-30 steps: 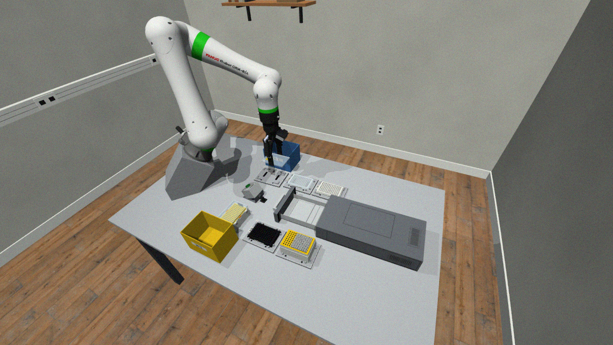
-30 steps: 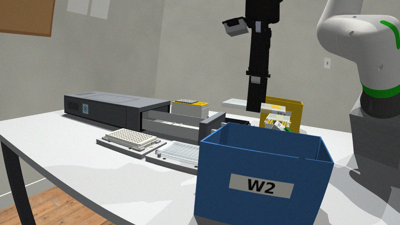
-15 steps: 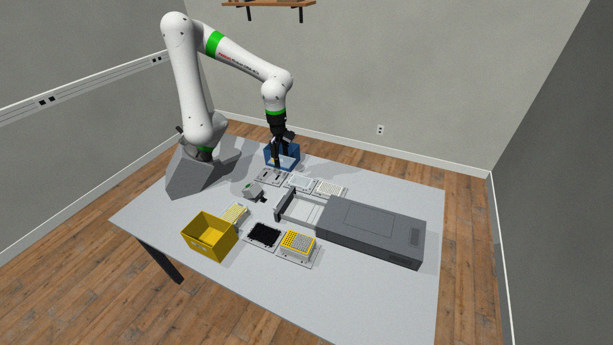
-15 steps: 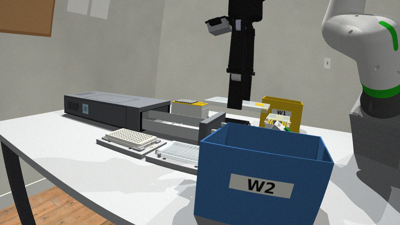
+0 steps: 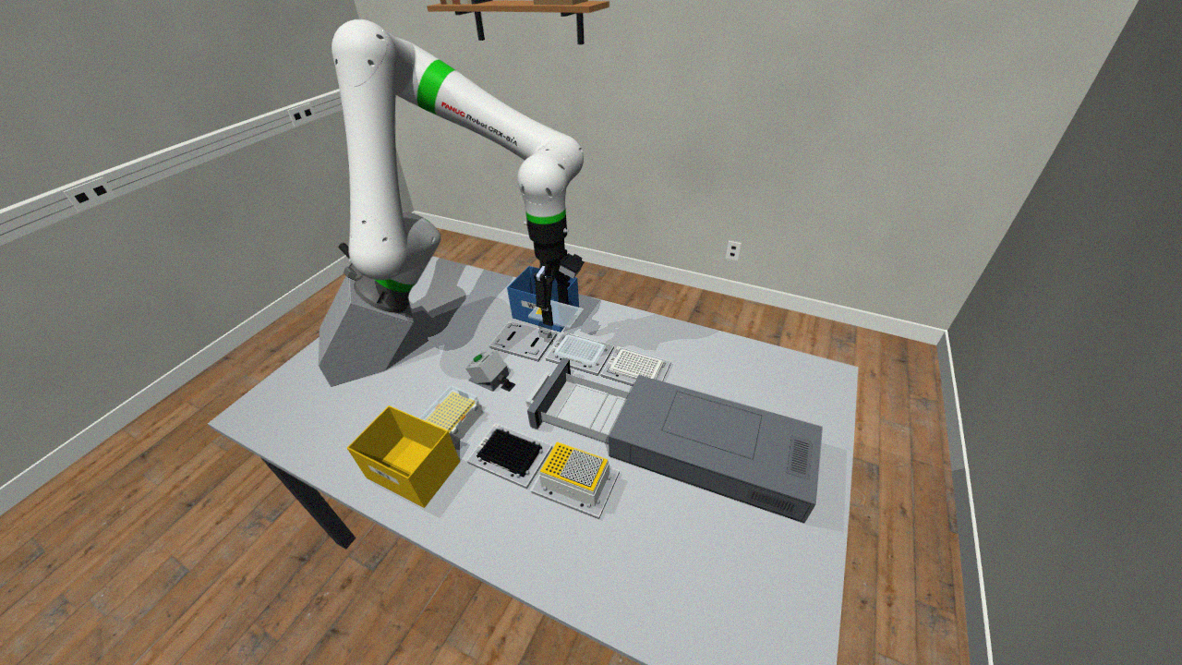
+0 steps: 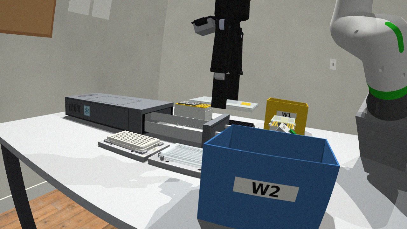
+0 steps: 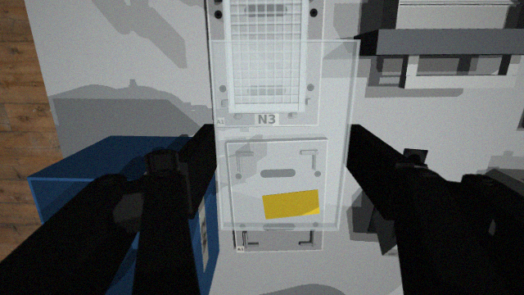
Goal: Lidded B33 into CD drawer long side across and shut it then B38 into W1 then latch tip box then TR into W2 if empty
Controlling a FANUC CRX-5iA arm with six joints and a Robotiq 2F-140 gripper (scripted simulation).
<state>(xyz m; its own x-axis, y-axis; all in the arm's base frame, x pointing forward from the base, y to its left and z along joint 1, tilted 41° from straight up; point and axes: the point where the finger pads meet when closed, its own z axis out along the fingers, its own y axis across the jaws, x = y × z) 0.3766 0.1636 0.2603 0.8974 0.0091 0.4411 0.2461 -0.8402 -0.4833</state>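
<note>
My hand is 22 cm short of the white assay plate, 15 cm above it and 7 cm to the right of it. From my hand the other things lie so: clear plate: 15 cm below, 6 cm ahead, 3 cm to the left; clear plate lid: 2 cm below; blue bin W2: 16 cm behind, 13 cm below, 10 cm to the left.
</note>
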